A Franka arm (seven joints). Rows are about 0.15 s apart.
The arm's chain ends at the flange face. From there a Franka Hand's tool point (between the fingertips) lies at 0.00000 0.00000 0.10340 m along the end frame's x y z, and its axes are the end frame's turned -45 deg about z.
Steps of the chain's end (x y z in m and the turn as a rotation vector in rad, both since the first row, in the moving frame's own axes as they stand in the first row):
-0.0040, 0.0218, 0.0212, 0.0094, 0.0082, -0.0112
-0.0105, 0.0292, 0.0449, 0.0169, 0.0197, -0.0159
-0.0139, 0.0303, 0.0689, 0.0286, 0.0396, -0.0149
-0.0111, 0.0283, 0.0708, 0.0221, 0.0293, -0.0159
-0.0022, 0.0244, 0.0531, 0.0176, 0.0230, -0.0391
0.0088, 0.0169, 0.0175, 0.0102, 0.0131, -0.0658
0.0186, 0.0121, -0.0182, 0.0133, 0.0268, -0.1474
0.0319, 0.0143, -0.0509, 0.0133, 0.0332, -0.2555
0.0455, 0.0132, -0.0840, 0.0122, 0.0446, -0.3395
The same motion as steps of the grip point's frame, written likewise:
-0.0170, 0.0125, 0.0212, 0.0008, 0.0124, -0.0112
-0.0254, 0.0134, 0.0449, -0.0020, 0.0259, -0.0159
-0.0263, 0.0124, 0.0688, -0.0078, 0.0482, -0.0149
-0.0241, 0.0127, 0.0707, -0.0051, 0.0363, -0.0159
-0.0158, 0.0160, 0.0531, -0.0038, 0.0287, -0.0391
-0.0040, 0.0183, 0.0175, -0.0021, 0.0165, -0.0658
0.0076, 0.0225, -0.0182, -0.0095, 0.0284, -0.1474
0.0160, 0.0337, -0.0510, -0.0141, 0.0329, -0.2555
0.0273, 0.0431, -0.0841, -0.0229, 0.0402, -0.3395

